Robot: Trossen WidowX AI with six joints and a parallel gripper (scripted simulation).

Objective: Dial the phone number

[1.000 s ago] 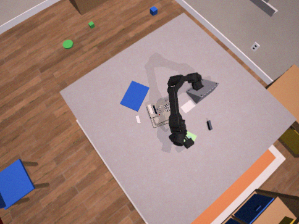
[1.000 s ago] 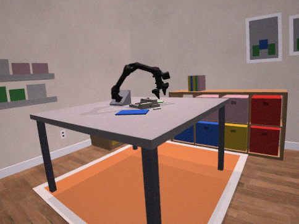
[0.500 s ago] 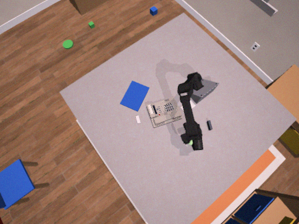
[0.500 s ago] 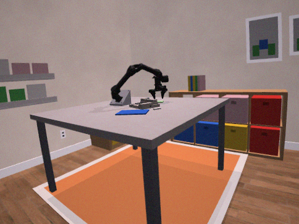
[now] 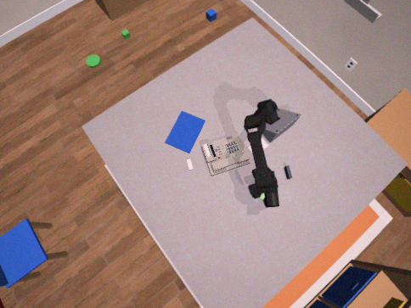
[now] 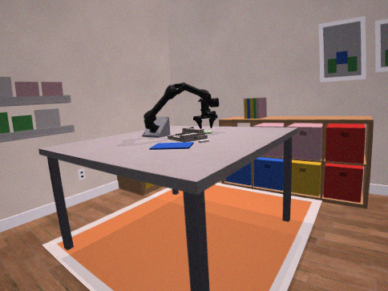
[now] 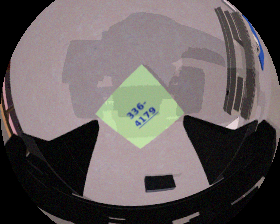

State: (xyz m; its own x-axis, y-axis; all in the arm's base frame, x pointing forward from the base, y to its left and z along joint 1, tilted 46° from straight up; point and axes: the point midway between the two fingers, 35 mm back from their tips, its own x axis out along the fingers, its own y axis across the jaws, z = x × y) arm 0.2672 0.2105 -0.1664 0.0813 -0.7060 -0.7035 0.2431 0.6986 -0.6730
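My gripper is now 4 cm short of the beige desk phone, 25 cm to the left of it and 4 cm above it. From my hand the other things lie so: white card 13 cm behind, 20 cm to the right, 6 cm below; white block 23 cm ahead, 31 cm to the right, 6 cm below; handset 5 cm ahead, 20 cm to the right, 2 cm below.
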